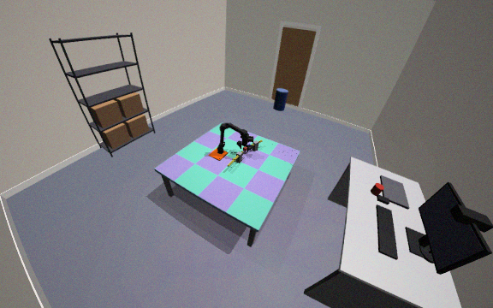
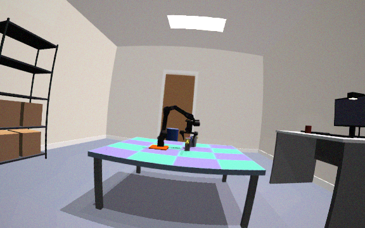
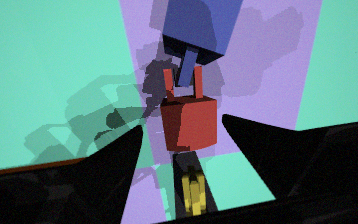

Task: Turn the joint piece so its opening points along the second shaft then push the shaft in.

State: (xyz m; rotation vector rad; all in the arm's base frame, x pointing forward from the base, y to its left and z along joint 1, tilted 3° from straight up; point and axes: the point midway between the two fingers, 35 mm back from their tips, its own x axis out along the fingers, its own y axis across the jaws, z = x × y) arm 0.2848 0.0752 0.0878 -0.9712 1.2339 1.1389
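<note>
My gripper tip is 1 cm to the right of the red square joint piece and 2 cm below it.
</note>
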